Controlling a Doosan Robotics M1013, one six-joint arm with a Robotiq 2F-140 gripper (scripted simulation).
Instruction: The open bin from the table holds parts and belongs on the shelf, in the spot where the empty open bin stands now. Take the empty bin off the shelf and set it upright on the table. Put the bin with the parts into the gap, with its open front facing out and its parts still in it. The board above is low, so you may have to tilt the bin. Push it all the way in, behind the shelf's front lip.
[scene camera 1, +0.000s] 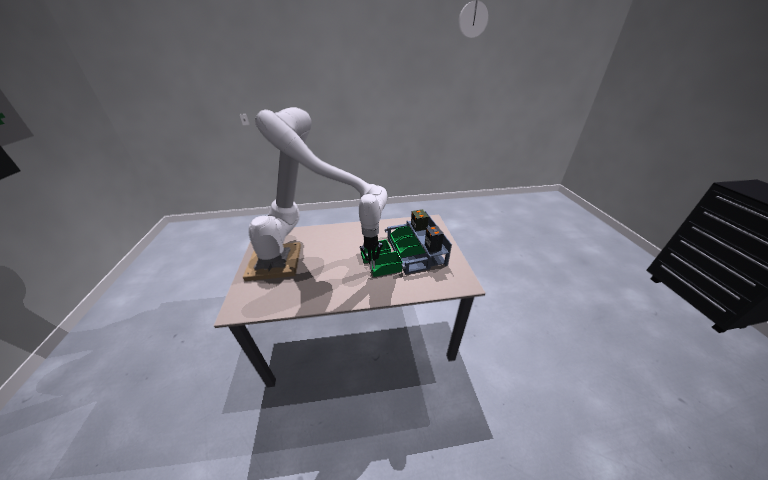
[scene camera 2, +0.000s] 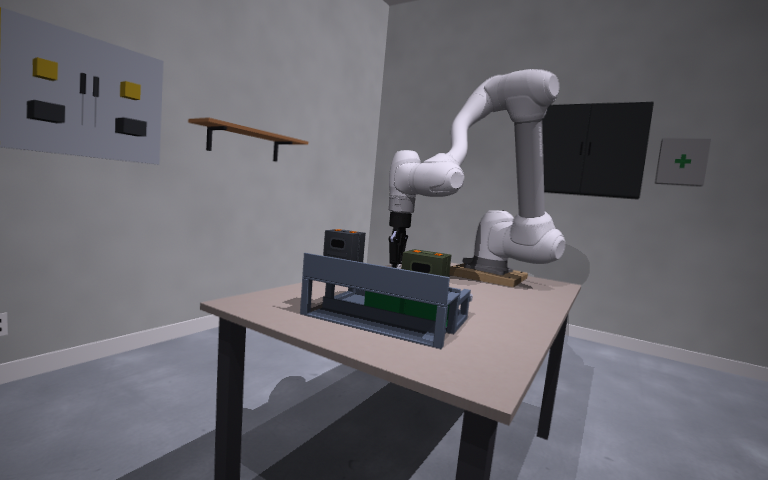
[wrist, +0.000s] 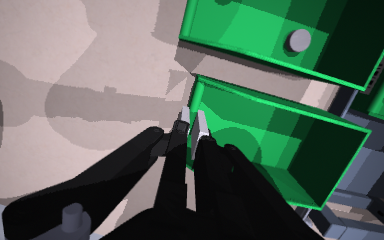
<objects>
The gripper (wrist: 190, 119): 22 cm from the lens. A green bin (wrist: 339, 47): 26 cm from the lens. A green bin (wrist: 304, 158) is 29 cm from the lens.
</objects>
